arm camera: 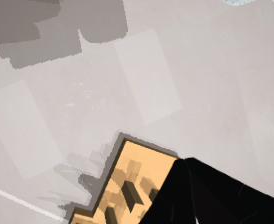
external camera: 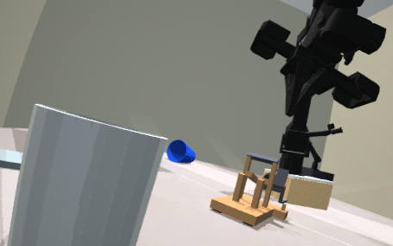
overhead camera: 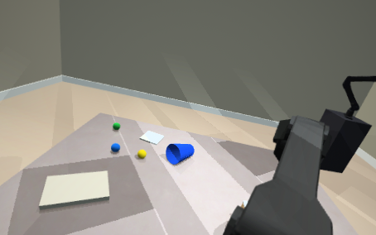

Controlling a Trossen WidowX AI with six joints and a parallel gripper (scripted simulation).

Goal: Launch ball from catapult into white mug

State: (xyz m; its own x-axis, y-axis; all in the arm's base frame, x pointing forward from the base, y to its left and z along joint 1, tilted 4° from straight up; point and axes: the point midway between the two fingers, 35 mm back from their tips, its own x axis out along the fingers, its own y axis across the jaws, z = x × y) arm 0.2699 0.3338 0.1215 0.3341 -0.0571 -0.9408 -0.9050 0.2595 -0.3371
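Right now my gripper tip is 180 mm to the left of the black ball, 120 mm past it and 110 mm above it. Round my gripper tip: white mug (210 mm ahead, 140 mm below, 90 mm to the left); then pale slab (400 mm to the right, 330 mm ahead, 160 mm below); then wooden catapult (130 mm to the right, 120 mm below, 80 mm behind).
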